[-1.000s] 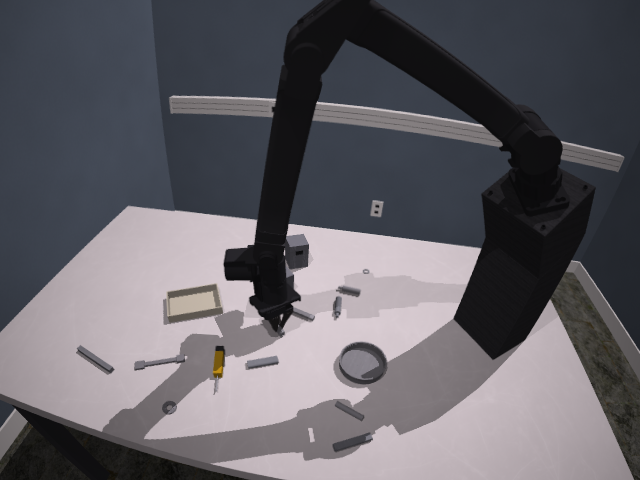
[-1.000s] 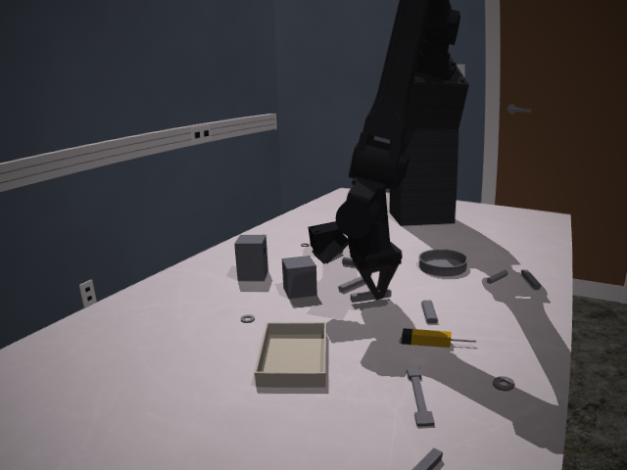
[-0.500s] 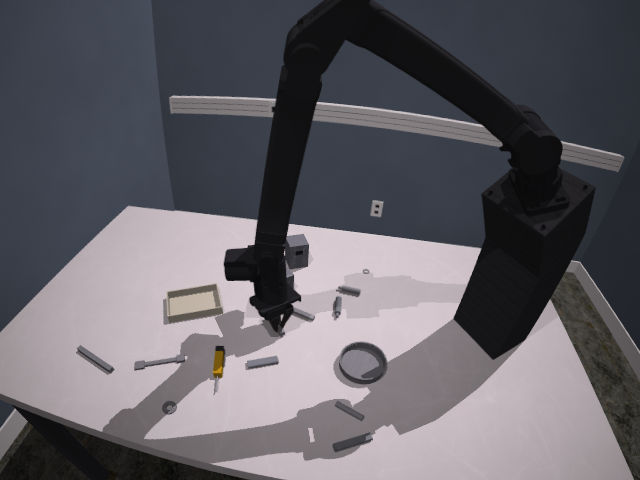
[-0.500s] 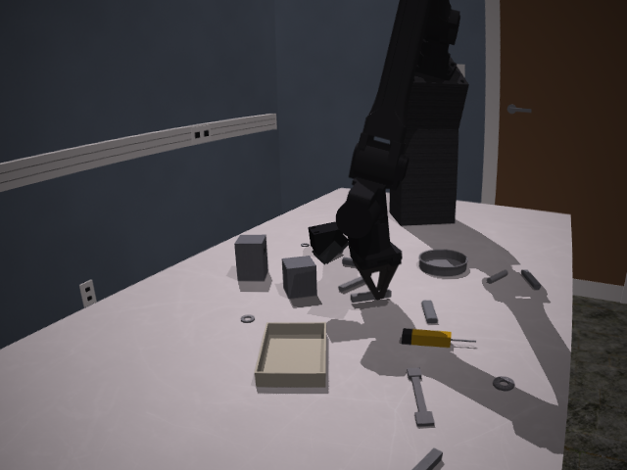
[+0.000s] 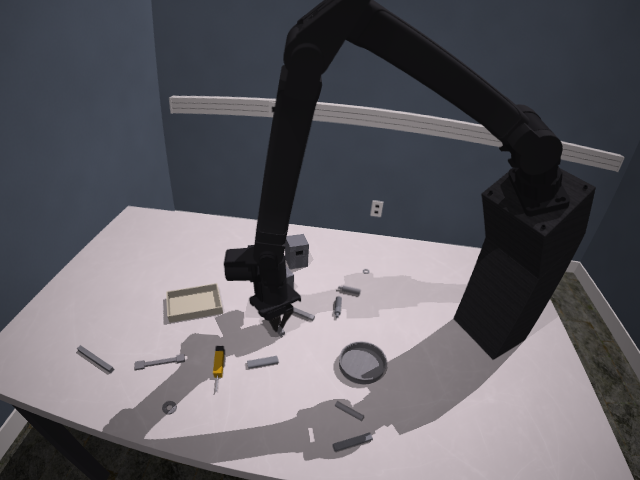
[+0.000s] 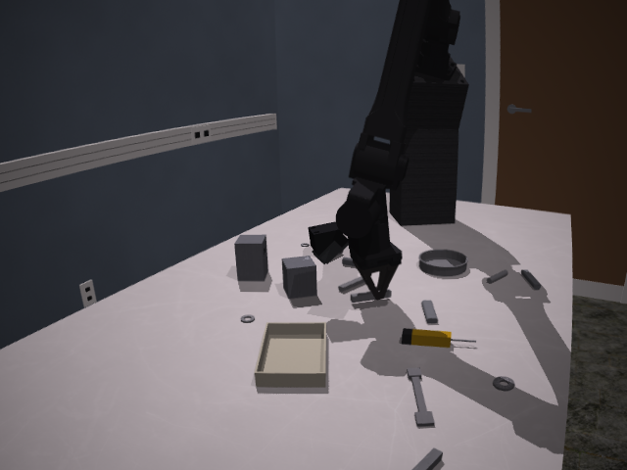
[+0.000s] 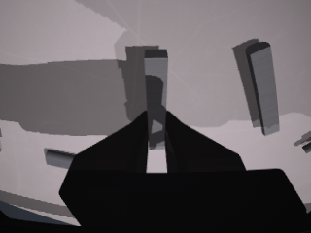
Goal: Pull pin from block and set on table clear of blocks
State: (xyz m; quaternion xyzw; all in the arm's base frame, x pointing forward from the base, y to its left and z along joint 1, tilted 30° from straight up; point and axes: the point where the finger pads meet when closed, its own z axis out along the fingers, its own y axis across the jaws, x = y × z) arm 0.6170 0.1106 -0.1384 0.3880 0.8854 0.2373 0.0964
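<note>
Right now the grey pin is 1 cm to the right of my hand and 1 cm ahead of it. Also, from my hand: yellow tool: 14 cm to the left, 10 cm ahead, 1 cm below; round dish: 21 cm behind, 6 cm to the left; grey bar: 7 cm to the right, 4 cm behind, 1 cm below.
</note>
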